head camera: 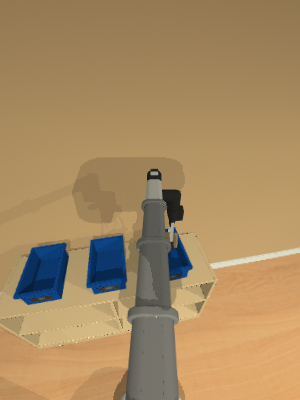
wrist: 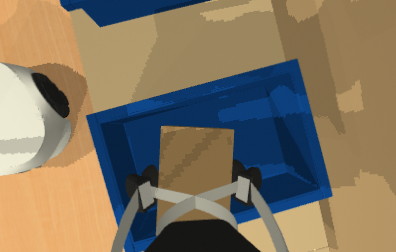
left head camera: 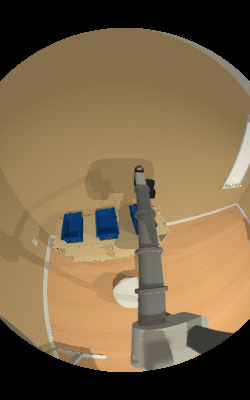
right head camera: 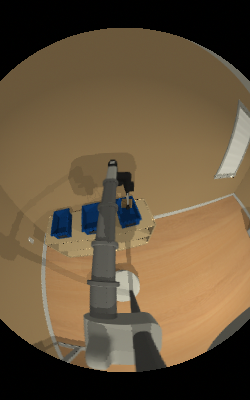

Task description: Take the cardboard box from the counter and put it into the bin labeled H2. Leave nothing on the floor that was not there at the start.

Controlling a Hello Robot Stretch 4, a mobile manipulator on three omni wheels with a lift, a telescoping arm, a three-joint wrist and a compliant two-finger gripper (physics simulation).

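Places are measured from the robot's base along level axes (x back, y up, z left), in metres.
Where they show: gripper, fingertip midpoint: (wrist: 193, 177) (right head camera: 127, 204); robot's base, origin of the base link: (left head camera: 130, 291) (right head camera: 122, 284).
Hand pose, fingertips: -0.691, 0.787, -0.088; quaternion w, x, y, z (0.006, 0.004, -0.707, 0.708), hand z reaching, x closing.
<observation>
Each offset is from my fingertips to the centre of the thing, as dx, dy, dz.
The cardboard box @[+0.000, +0.024, +0.006] (wrist: 196, 160) (head camera: 175, 240) is a brown block between the two fingertips. My gripper (wrist: 193, 177) (right head camera: 127, 201) is shut on it. In the wrist view the box shows over the inside of the rightmost blue bin @[-0.027, -0.144, +0.007] (wrist: 250, 107) (head camera: 181, 257) (right head camera: 131, 217); how far it is above the bin's floor I cannot tell. Two more blue bins, the middle one @[+0.045, -0.144, +0.348] (head camera: 107, 262) (left head camera: 107, 223) and the left one @[+0.117, -0.144, +0.688] (head camera: 43, 272) (left head camera: 72, 227), stand in the same row. The labels on their fronts are too small to read, so I cannot tell which is H2.
The bins stand on a light wooden shelf unit (head camera: 75, 290) (left head camera: 90, 227) against the brown wall. The telescoping arm (head camera: 153, 280) reaches out over it and hides part of the rightmost bin in the head view. The white round base (wrist: 20, 120) (left head camera: 125, 292) is on the wooden floor in front.
</observation>
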